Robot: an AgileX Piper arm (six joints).
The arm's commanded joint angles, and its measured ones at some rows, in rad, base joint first. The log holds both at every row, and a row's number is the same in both.
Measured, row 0: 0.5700 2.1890 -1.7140 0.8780 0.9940 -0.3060
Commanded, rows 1 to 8: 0.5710 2.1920 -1.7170 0.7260 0.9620 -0.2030; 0.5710 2.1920 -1.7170 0.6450 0.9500 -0.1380; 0.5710 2.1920 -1.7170 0.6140 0.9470 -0.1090; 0.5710 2.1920 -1.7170 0.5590 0.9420 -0.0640; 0.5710 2.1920 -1.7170 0.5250 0.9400 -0.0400; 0.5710 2.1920 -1.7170 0.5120 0.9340 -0.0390; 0.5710 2.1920 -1.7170 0.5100 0.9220 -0.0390; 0.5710 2.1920 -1.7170 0.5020 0.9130 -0.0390
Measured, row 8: 0.5700 2.1910 -1.7140 0.5160 0.9330 -0.0480
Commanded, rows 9 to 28: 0.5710 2.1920 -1.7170 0.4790 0.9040 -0.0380; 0.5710 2.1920 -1.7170 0.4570 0.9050 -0.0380; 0.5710 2.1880 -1.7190 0.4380 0.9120 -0.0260; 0.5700 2.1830 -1.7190 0.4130 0.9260 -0.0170; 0.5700 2.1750 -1.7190 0.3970 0.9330 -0.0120; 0.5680 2.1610 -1.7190 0.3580 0.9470 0.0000; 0.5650 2.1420 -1.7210 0.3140 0.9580 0.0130; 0.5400 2.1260 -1.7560 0.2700 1.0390 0.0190; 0.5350 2.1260 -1.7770 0.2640 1.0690 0.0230; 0.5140 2.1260 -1.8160 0.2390 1.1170 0.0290; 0.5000 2.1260 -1.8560 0.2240 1.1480 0.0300; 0.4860 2.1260 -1.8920 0.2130 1.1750 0.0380; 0.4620 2.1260 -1.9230 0.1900 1.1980 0.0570; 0.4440 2.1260 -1.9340 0.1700 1.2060 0.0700; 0.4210 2.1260 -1.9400 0.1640 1.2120 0.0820; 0.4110 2.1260 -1.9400 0.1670 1.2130 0.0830; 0.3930 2.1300 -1.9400 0.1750 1.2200 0.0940; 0.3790 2.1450 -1.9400 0.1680 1.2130 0.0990; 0.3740 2.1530 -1.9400 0.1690 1.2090 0.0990; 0.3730 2.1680 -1.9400 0.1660 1.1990 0.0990
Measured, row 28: 0.3770 2.1440 -1.9360 0.1720 1.2070 0.0920
